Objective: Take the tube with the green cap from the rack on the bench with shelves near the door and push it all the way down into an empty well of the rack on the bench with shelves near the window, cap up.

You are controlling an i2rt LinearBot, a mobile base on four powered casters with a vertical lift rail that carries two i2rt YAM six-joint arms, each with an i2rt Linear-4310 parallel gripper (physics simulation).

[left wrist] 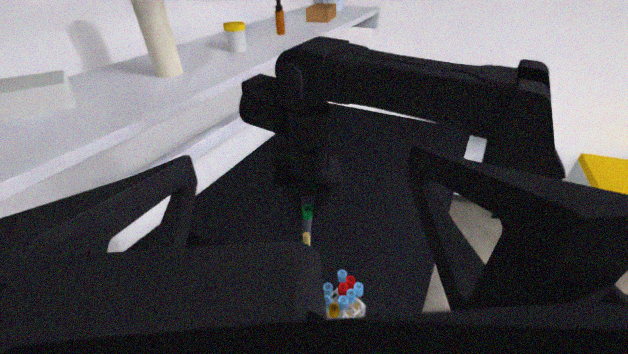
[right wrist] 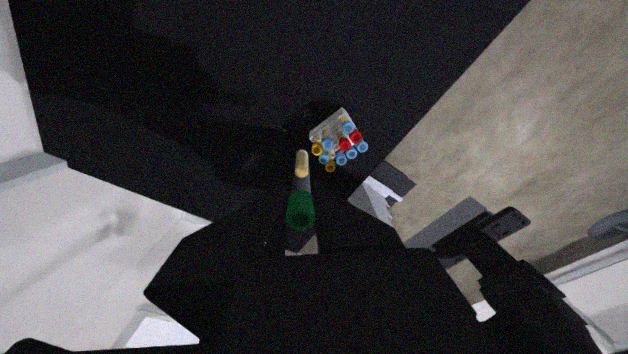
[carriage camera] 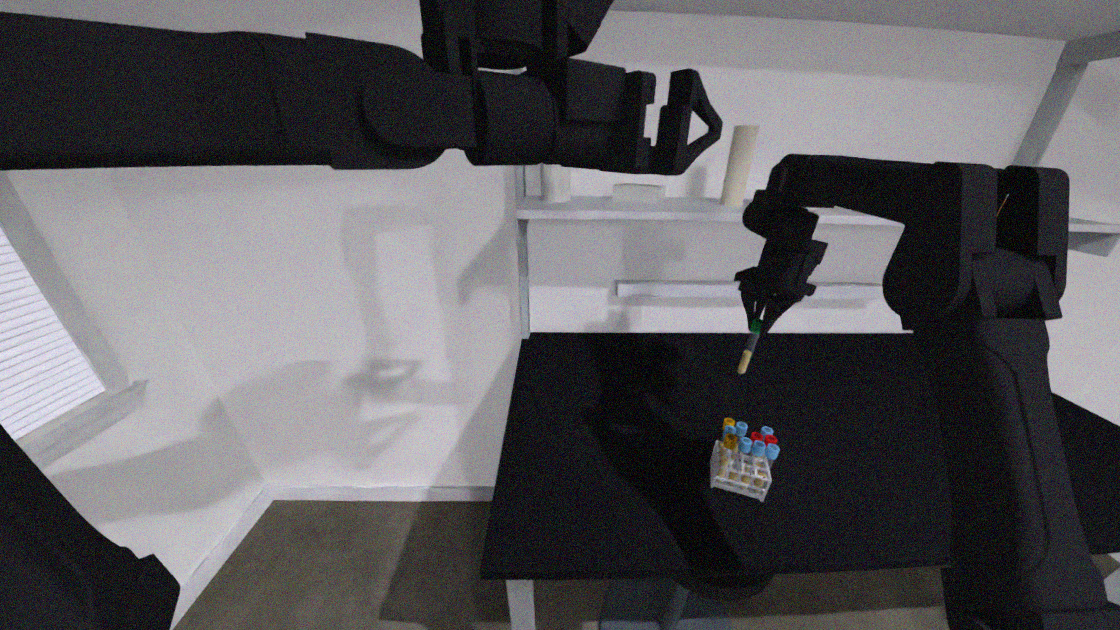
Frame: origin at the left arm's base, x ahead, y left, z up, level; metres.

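Seen in the pictures: left gripper, fingertip midpoint: [left wrist: 303, 162] [carriage camera: 675, 131]; right gripper, fingertip midpoint: [left wrist: 306, 215] [right wrist: 300, 187] [carriage camera: 757, 332]; right arm's base at its link origin: [right wrist: 471, 240].
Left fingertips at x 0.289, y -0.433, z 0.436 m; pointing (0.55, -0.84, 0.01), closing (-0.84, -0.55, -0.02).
Note:
Offsets run from my left fingertips to a thing's top centre. "pt": to the spot under its first point. Level surfaces: height alone.
My right gripper [carriage camera: 756, 322] [left wrist: 306, 215] [right wrist: 300, 187] is shut on the green-capped tube @(dx +0.144, dy -0.227, dz -0.271 m) [carriage camera: 748, 351] [left wrist: 306, 226] [right wrist: 301, 185], holding it by the cap, cap up and somewhat tilted, above the black bench @(dz -0.585 m) [carriage camera: 563, 438] [right wrist: 200, 40]. The clear rack @(dx +0.080, dy -0.234, dz -0.528 m) [carriage camera: 740, 489] [left wrist: 359, 311] [right wrist: 326, 124] stands on this bench, below the tube in the carriage view, and holds several tubes with blue, red and amber caps. Which wells are empty is too small to tell. My left gripper [carriage camera: 708, 125] is open and empty, high at the top of the carriage view.
A shelf @(dz -0.128 m) [carriage camera: 610, 210] [left wrist: 110, 107] behind the bench carries a cream cylinder @(pt dx +0.490, dy -0.311, dz -0.037 m) [carriage camera: 740, 166] [left wrist: 161, 42], a yellow-capped jar @(pt dx +0.489, dy -0.508, dz -0.099 m) [left wrist: 237, 39] and an orange bottle @(pt dx +0.499, dy -0.706, dz -0.096 m) [left wrist: 280, 22]. A window blind [carriage camera: 39, 336] is at the left of the carriage view. A yellow-topped box [left wrist: 607, 172] shows in the left wrist view.

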